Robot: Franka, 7 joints.
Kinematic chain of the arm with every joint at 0, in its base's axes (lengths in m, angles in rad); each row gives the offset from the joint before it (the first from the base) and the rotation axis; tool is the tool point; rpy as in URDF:
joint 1: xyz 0 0 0.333 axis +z
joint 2: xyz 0 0 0 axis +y
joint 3: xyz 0 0 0.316 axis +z
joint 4: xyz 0.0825 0 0 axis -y
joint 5: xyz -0.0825 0 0.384 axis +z
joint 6: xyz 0 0 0 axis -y
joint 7: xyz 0.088 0 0 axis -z
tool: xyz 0 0 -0.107 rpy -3.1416 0 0
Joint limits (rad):
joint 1: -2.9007..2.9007
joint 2: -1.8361..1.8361
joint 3: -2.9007..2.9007
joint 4: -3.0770..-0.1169
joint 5: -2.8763..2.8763
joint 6: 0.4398..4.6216
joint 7: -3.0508..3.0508
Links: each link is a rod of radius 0.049 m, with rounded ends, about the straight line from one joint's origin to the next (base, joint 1, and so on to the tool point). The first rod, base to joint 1, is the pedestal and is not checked.
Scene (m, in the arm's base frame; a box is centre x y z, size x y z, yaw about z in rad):
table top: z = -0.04
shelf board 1: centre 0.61 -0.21 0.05 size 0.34 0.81 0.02 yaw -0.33
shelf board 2: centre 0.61 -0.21 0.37 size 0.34 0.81 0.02 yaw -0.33
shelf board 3: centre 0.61 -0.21 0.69 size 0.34 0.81 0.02 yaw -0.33
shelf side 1: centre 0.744 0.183 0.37 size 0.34 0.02 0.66 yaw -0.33
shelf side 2: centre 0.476 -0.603 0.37 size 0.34 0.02 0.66 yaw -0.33
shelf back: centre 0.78 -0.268 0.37 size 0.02 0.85 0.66 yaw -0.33
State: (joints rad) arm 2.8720 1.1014 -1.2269 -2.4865 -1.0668 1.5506 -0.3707
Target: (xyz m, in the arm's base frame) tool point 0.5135 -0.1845 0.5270
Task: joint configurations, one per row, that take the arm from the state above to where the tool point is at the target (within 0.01 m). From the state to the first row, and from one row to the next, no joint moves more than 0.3 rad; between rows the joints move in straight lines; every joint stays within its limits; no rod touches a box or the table.
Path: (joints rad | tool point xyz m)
1: 2.6283 0.8531 -1.4505 -2.3678 -1.1139 1.6082 -0.3707 | 0.2424 0.3792 0.3635
2: 2.3846 0.6048 -1.6740 -2.2492 -1.1610 1.6658 -0.3707 | 0.3886 0.2835 0.4514
3: 2.1409 0.3565 -1.8976 -2.1305 -1.2081 1.7235 -0.3707 | 0.5001 0.0843 0.5132
4: 1.8972 0.1082 -2.1212 -2.0118 -1.2552 1.7811 -0.3707 | 0.5135 -0.1845 0.5270

